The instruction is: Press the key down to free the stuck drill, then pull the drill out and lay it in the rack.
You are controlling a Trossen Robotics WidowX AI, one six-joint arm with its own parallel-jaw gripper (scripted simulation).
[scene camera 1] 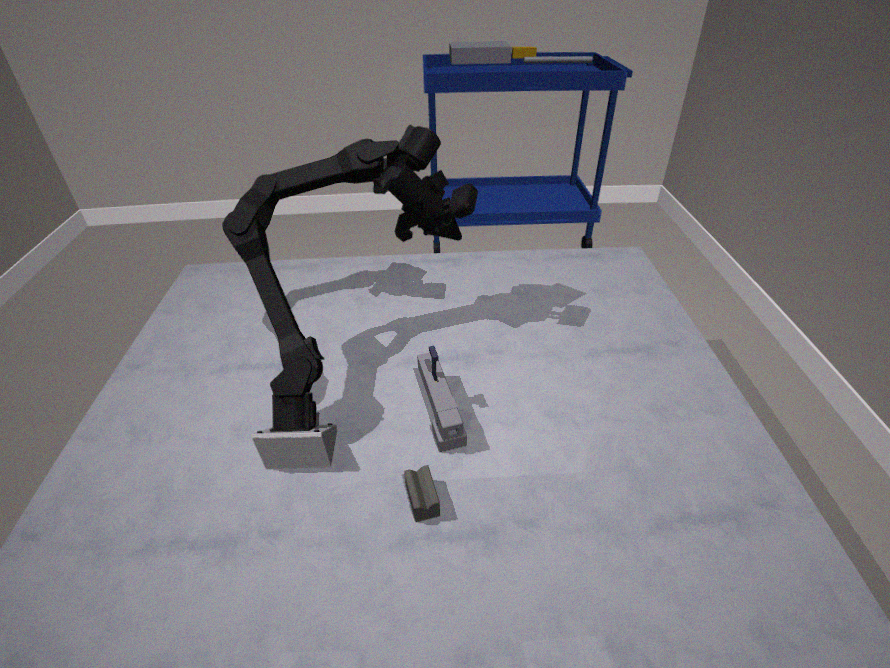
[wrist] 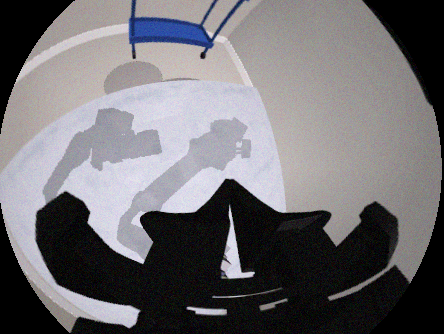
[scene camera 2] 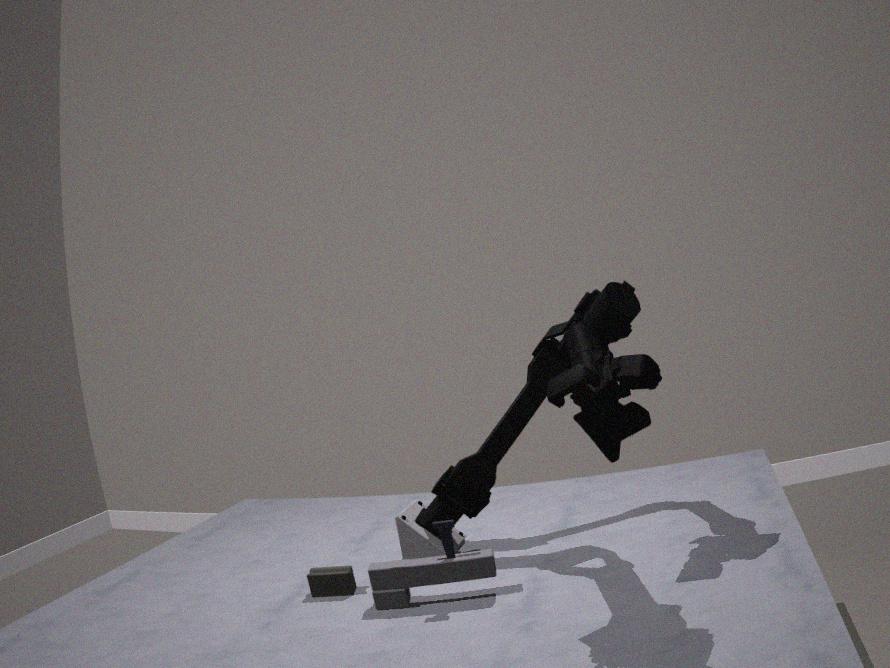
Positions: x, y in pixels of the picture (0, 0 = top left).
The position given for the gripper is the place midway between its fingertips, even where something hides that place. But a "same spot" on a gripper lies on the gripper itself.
Labels:
The gripper shows in scene camera 1, in the wrist view and in scene camera 2 point(614, 460). One and the same spot on the gripper: point(scene camera 1: 445, 225) is point(wrist: 254, 271).

